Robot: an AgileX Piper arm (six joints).
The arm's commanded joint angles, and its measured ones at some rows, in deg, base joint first. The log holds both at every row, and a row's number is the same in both.
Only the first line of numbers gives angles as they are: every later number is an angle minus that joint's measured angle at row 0.
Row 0, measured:
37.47, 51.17, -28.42, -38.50, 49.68, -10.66
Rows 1 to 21, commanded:
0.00, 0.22, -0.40, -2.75, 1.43, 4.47
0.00, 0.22, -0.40, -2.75, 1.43, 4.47
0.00, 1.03, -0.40, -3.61, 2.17, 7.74
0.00, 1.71, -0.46, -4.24, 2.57, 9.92
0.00, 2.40, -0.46, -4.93, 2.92, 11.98
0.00, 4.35, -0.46, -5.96, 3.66, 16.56
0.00, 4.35, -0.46, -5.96, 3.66, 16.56
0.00, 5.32, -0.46, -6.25, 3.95, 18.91
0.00, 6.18, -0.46, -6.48, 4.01, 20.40
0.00, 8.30, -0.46, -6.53, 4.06, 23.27
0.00, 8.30, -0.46, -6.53, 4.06, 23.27
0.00, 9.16, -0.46, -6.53, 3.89, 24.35
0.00, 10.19, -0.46, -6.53, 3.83, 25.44
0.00, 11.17, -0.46, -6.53, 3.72, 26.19
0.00, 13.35, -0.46, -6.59, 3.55, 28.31
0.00, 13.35, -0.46, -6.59, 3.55, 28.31
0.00, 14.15, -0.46, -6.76, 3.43, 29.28
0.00, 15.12, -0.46, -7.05, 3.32, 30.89
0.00, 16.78, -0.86, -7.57, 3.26, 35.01
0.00, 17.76, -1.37, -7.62, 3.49, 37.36
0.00, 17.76, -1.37, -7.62, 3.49, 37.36
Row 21, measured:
0.00, 15.75, -0.23, -4.53, 2.97, 31.69
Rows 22 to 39, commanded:
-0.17, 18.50, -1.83, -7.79, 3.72, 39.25
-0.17, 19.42, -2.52, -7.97, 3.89, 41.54
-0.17, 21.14, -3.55, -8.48, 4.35, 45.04
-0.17, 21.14, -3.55, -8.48, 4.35, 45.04
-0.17, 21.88, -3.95, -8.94, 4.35, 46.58
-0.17, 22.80, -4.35, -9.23, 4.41, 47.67
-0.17, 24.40, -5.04, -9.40, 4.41, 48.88
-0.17, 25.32, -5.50, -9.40, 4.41, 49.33
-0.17, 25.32, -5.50, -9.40, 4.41, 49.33
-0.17, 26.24, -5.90, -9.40, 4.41, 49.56
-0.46, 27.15, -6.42, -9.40, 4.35, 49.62
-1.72, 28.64, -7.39, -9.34, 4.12, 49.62
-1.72, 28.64, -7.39, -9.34, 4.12, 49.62
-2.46, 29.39, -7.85, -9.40, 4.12, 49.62
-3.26, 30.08, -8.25, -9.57, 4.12, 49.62
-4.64, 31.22, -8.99, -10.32, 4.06, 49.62
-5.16, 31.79, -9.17, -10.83, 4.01, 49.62
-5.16, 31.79, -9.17, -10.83, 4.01, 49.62
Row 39, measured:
-3.55, 30.48, -8.25, -7.22, 2.80, 48.93
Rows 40 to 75, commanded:
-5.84, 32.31, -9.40, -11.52, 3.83, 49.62
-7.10, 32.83, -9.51, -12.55, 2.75, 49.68
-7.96, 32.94, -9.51, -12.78, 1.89, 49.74
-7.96, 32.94, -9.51, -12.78, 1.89, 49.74
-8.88, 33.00, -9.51, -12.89, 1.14, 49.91
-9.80, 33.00, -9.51, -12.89, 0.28, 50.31
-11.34, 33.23, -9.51, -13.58, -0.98, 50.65
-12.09, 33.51, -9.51, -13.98, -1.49, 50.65
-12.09, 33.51, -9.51, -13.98, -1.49, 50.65
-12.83, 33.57, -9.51, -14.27, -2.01, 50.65
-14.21, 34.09, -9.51, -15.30, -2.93, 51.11
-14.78, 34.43, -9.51, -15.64, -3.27, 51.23
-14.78, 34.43, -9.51, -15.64, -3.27, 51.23
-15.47, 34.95, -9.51, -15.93, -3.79, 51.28
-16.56, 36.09, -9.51, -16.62, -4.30, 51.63
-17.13, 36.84, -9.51, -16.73, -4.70, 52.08
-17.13, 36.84, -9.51, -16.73, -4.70, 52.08
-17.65, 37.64, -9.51, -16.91, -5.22, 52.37
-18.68, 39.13, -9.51, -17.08, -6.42, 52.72
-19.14, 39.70, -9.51, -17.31, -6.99, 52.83
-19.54, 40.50, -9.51, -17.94, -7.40, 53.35
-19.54, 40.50, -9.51, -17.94, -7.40, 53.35
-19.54, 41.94, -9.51, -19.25, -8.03, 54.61
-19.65, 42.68, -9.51, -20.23, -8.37, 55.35
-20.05, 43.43, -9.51, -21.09, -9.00, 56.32
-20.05, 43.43, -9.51, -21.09, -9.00, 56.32
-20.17, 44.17, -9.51, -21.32, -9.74, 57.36
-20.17, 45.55, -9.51, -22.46, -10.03, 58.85
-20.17, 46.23, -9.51, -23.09, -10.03, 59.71
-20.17, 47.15, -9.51, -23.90, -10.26, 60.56
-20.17, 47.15, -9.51, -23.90, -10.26, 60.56
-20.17, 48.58, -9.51, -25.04, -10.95, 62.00
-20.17, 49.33, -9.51, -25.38, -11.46, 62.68
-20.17, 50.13, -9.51, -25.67, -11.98, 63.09
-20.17, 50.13, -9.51, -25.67, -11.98, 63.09
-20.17, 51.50, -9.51, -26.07, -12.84, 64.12
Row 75, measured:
-19.94, 50.07, -9.45, -23.49, -12.90, 62.17
